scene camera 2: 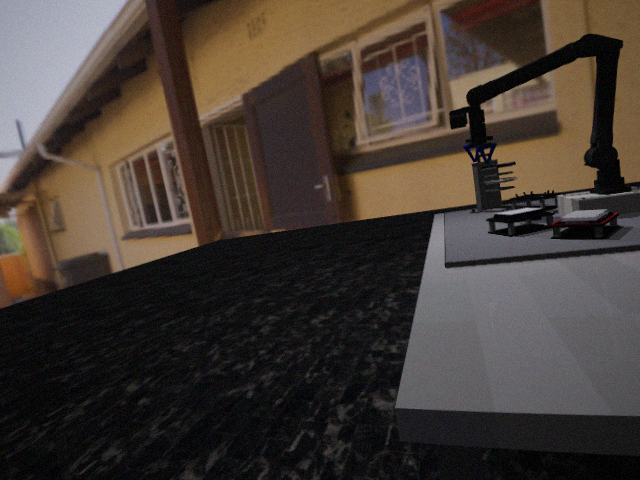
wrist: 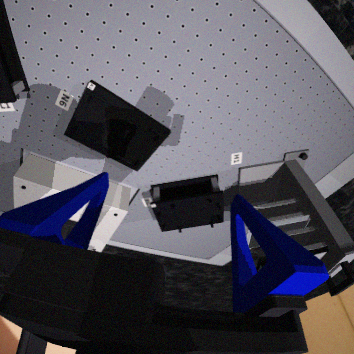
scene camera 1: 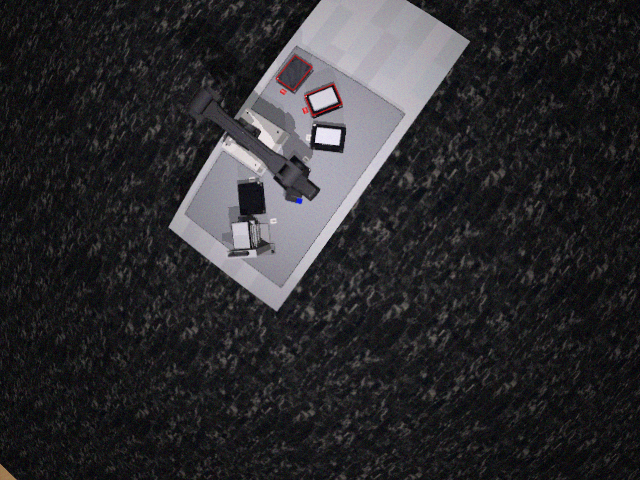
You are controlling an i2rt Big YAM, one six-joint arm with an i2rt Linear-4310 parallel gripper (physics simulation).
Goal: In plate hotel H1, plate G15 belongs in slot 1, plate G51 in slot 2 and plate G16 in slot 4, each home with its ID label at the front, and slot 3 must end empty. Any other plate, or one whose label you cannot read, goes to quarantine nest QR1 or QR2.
Note:
The gripper (wrist: 171, 189) is open, with nothing in its grasp. Further things: a black nest (wrist: 103, 121).

